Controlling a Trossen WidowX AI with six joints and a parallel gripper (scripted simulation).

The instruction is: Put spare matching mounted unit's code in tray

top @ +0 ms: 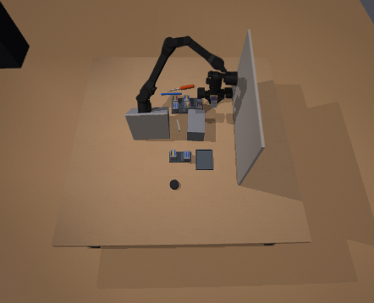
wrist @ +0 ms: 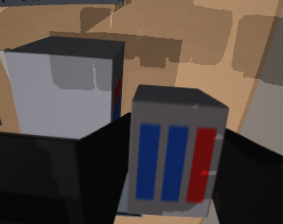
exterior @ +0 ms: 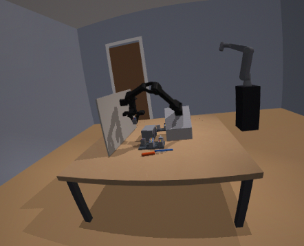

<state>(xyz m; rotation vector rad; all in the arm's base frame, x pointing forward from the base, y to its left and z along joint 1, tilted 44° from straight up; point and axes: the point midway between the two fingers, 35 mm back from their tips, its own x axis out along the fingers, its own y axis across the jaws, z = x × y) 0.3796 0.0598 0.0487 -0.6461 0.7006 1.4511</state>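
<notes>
Right now the dark grey tray is 270 mm to the right of my gripper tip, 170 mm below it and 60 mm behind it. The rest, counted from my gripper tip: mounted unit 130 mm below, 100 mm behind, 50 mm to the right; tall white panel 150 mm ahead, 80 mm to the right, 50 mm above; blue pen 240 mm behind, 220 mm to the left, 170 mm below.
</notes>
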